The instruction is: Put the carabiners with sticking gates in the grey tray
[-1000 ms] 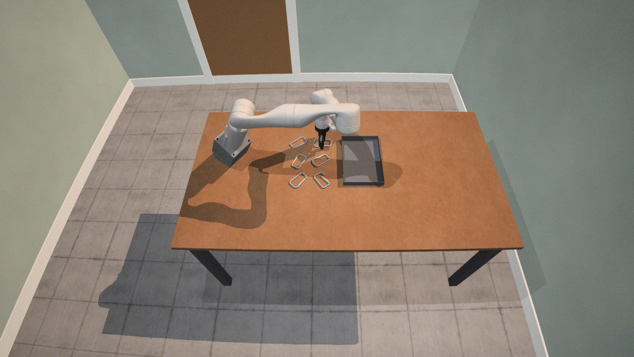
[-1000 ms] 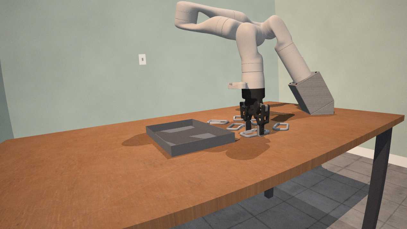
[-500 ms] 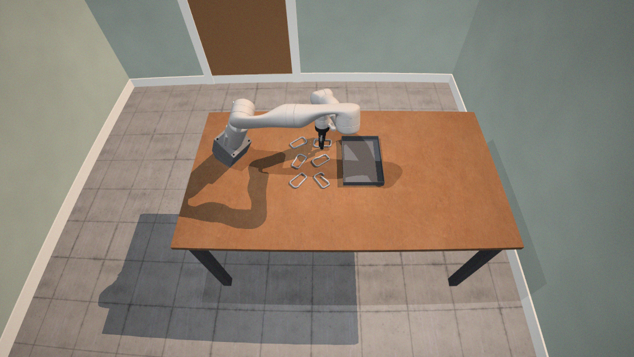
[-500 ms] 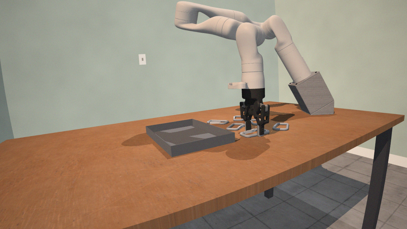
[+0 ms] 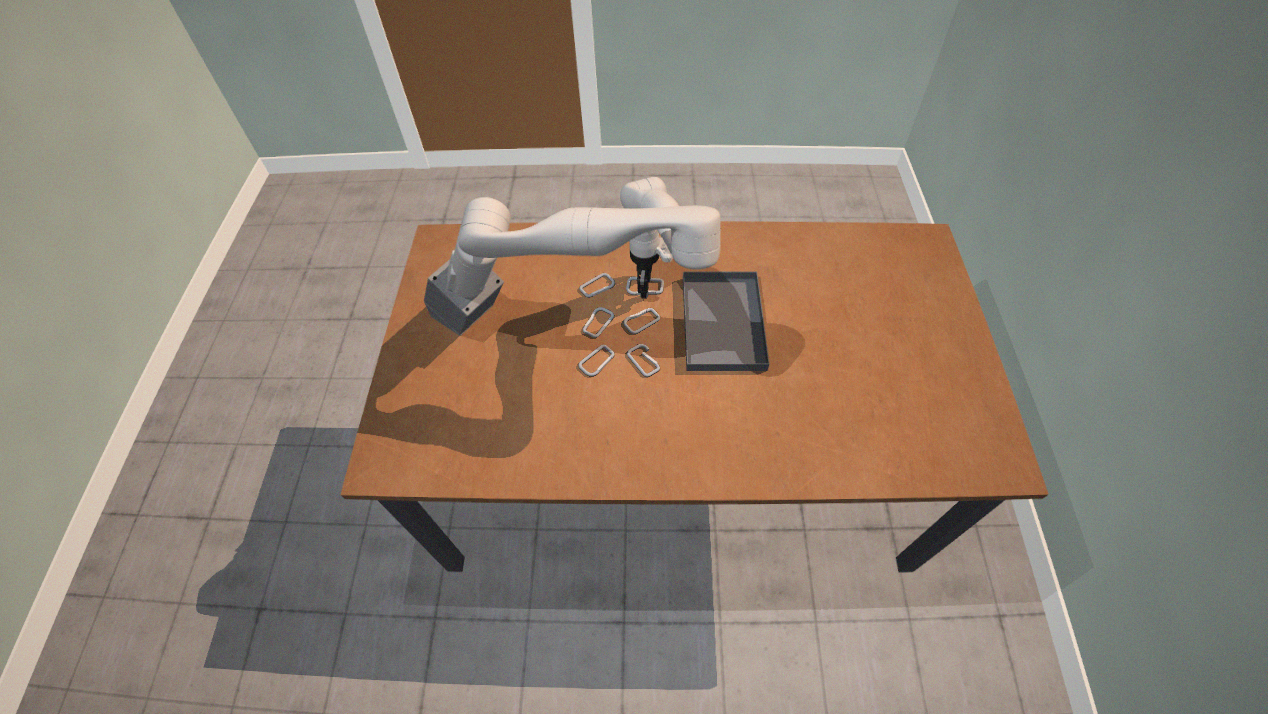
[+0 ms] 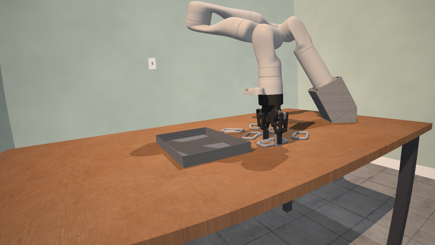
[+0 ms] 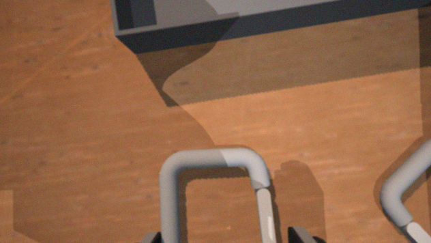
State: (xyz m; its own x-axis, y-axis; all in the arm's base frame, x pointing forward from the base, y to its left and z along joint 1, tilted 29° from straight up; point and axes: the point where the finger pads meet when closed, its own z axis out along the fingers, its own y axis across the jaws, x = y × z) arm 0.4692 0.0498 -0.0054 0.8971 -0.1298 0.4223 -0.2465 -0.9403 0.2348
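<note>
Now: hand 20 mm to the left of the carabiner gate and 10 mm above it. The rest, counted from my hand: grey tray (180 mm ahead, 150 mm to the right).
</note>
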